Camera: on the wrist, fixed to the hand. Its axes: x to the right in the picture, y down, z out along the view.
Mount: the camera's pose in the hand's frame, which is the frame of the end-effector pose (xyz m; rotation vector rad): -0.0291 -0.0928 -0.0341 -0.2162 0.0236 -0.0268
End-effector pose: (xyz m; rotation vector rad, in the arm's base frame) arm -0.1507 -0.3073 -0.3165 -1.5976 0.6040 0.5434
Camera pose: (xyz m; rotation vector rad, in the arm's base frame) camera -0.1110 -0.3316 -0.2245 -1.8154 0.5551 0.5861
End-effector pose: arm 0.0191 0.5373 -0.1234 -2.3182 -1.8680 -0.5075
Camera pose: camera -0.0821 0.5215 -0.1117 2.3552 1.8804 0.7556
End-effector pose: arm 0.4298 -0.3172 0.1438 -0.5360 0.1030 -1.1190
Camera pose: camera 0.3284 -0.3340 0.1513 -0.7185 0.2398 -1.1473
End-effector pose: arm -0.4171 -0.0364 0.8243 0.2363 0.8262 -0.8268
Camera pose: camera -0.5154 -0.0659 0.8336 0.0440 0.9352 -0.7542
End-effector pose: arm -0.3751 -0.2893 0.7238 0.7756 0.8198 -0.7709
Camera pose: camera -0.4762 -0.2984 0.7062 0.5826 0.9197 -0.6848
